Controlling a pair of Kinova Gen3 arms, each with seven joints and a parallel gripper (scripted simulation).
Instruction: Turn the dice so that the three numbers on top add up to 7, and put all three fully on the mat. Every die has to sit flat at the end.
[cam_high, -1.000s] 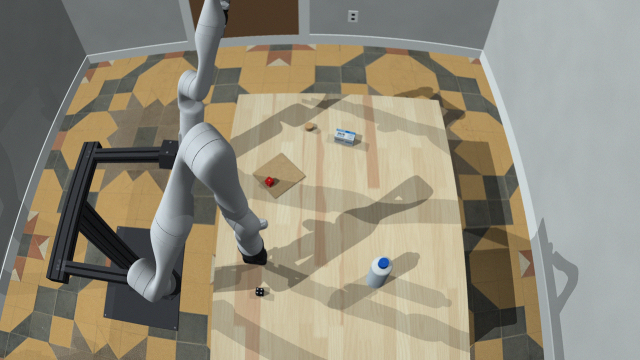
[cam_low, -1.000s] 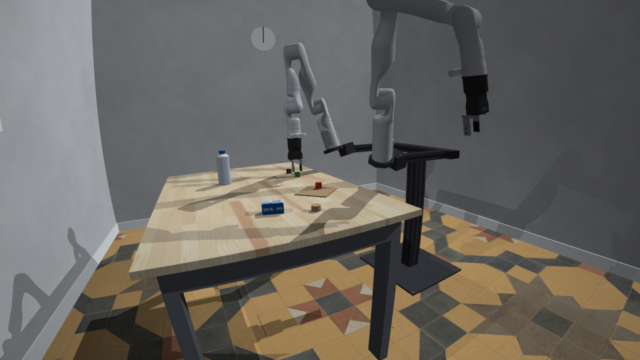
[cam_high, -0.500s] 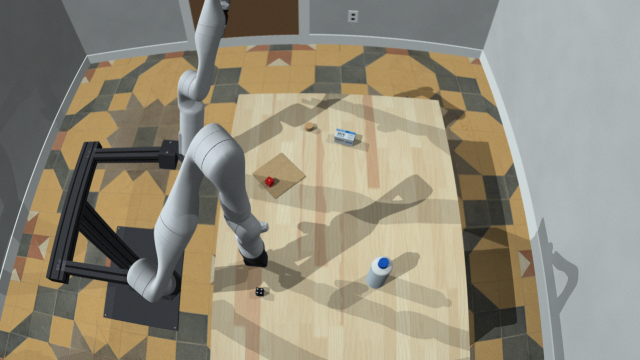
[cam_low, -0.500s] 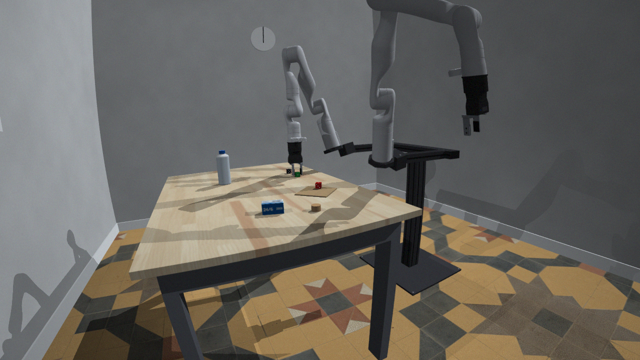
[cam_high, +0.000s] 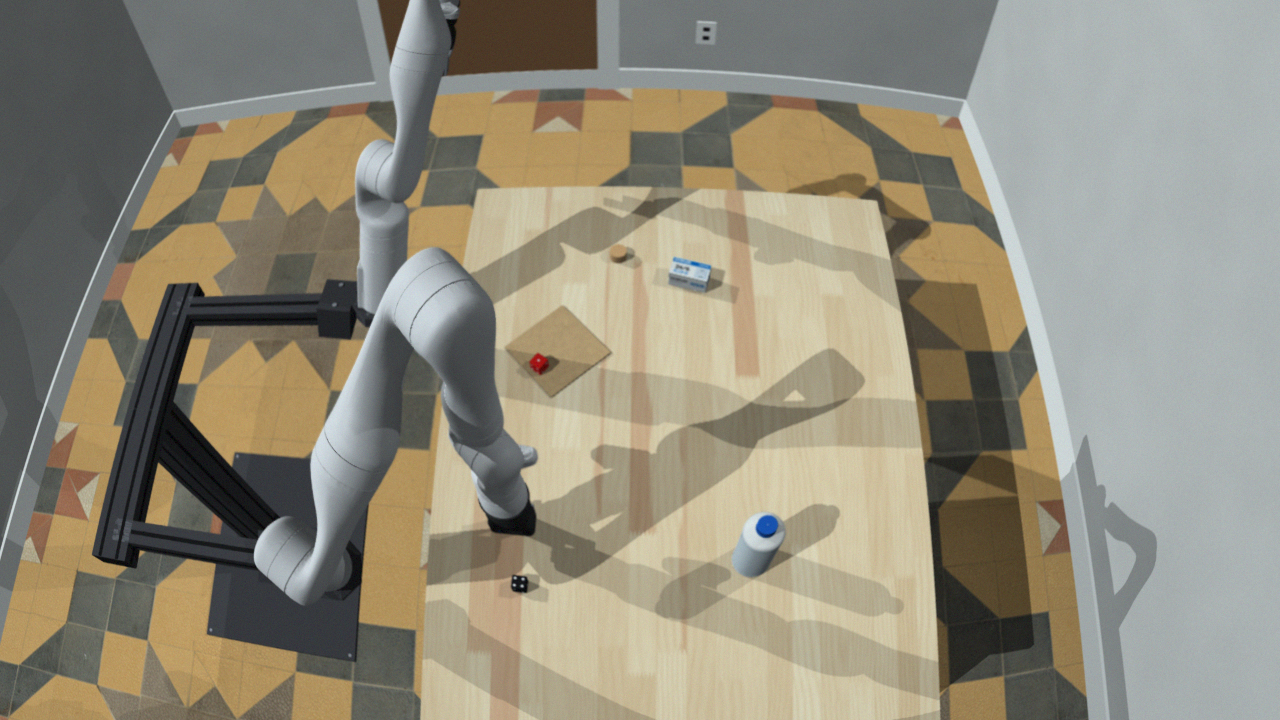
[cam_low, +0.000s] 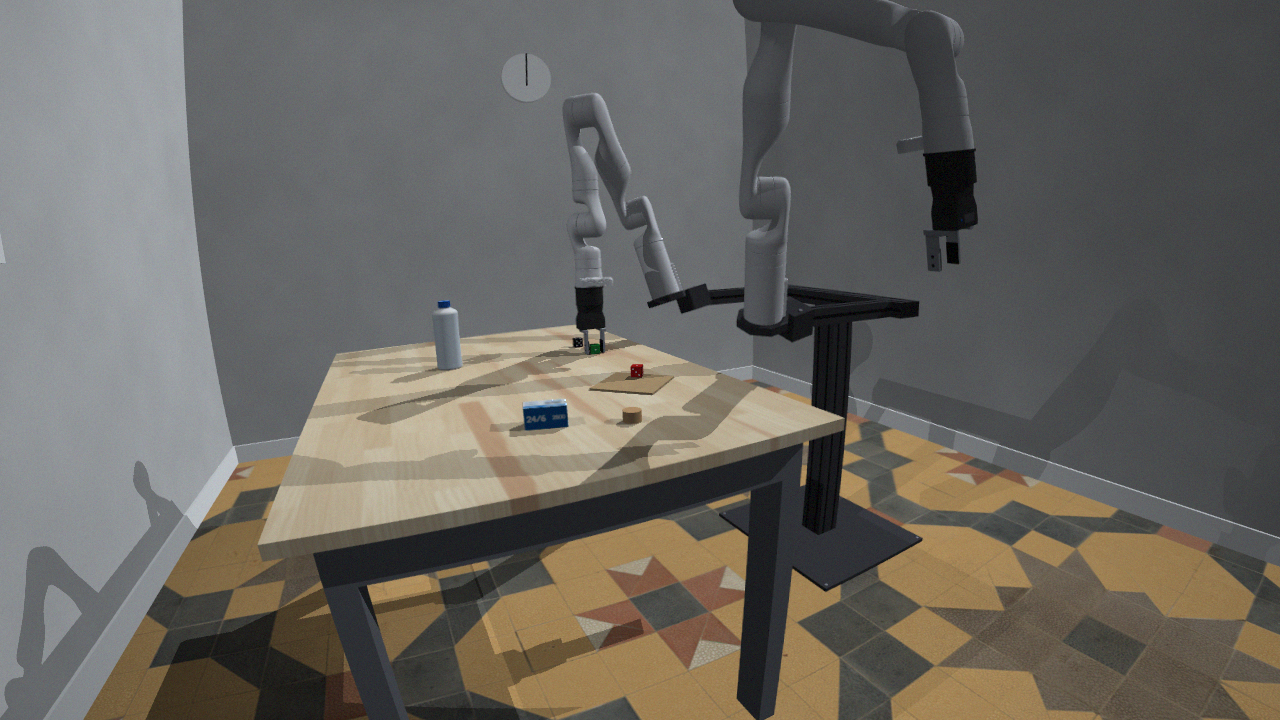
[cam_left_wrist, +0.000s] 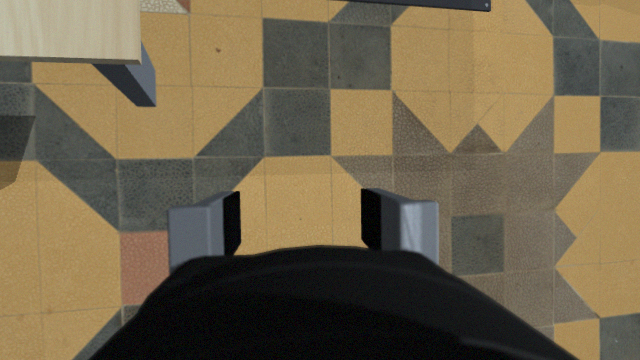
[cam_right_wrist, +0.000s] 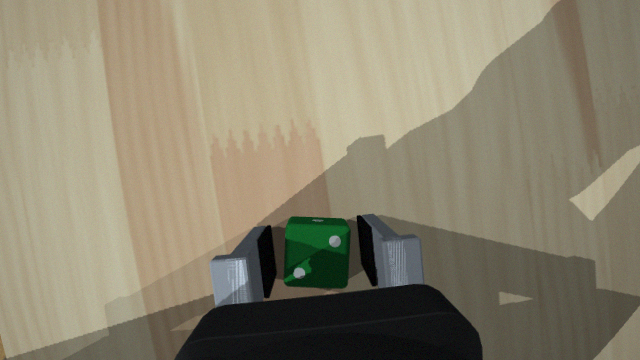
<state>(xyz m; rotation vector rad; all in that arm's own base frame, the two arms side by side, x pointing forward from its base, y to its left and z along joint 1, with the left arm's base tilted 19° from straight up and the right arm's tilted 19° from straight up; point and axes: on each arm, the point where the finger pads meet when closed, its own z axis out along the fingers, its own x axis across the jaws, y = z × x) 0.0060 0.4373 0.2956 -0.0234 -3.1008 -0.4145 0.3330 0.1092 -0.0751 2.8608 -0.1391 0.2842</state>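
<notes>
The green die is 1 cm below my right hand. Also, from my right hand: red die 30 cm to the left; brown square mat 3 cm ahead, 34 cm to the left, 2 cm below; black die 1 cm ahead, 12 cm to the right, 1 cm below.
</notes>
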